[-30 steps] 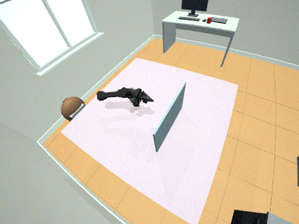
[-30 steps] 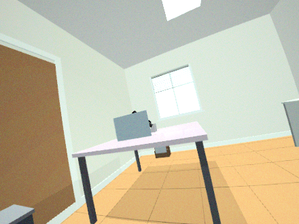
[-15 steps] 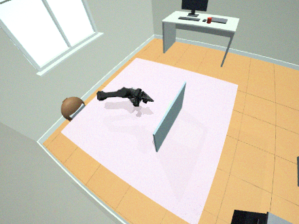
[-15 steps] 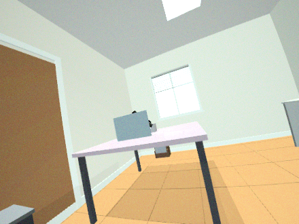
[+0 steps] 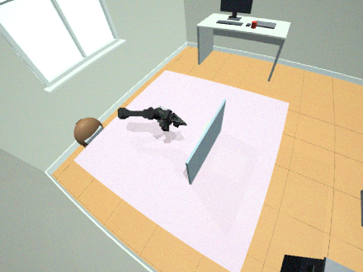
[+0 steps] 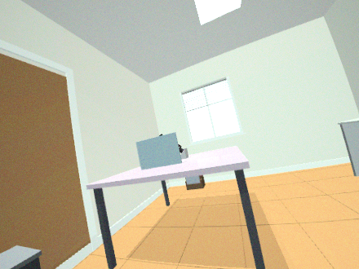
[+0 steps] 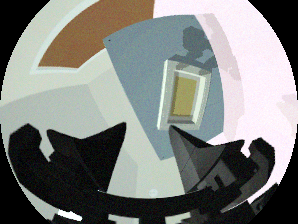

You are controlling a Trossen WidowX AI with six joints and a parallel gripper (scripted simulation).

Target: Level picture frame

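My gripper tip is 130 mm short of the picture frame, 100 mm above it and 10 mm to the right of it. Round my gripper tip: grey-blue wall panel 140 mm ahead, 110 mm below, 10 mm to the right.
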